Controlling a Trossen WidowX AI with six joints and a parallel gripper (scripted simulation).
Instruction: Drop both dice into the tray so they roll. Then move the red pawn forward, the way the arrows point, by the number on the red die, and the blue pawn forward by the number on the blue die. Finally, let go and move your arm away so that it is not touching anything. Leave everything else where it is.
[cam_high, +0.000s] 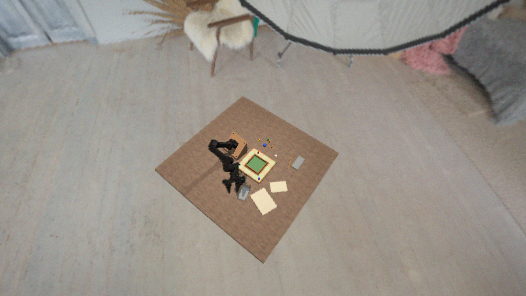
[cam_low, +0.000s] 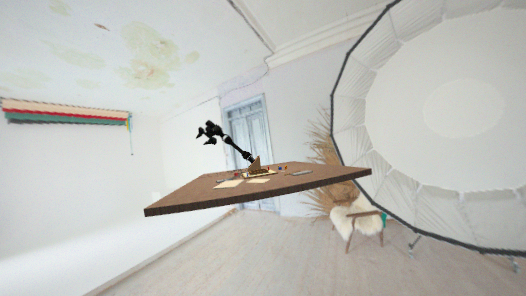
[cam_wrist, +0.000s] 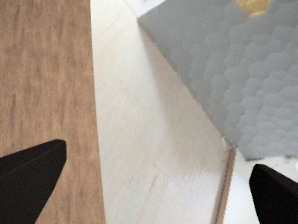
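Right now the red die is 28 cm behind my gripper tip, 21 cm to the left of it and 33 cm below it. From my gripper tip the other things lie so: blue pawn: 6 cm behind, 34 cm to the left, 31 cm below.
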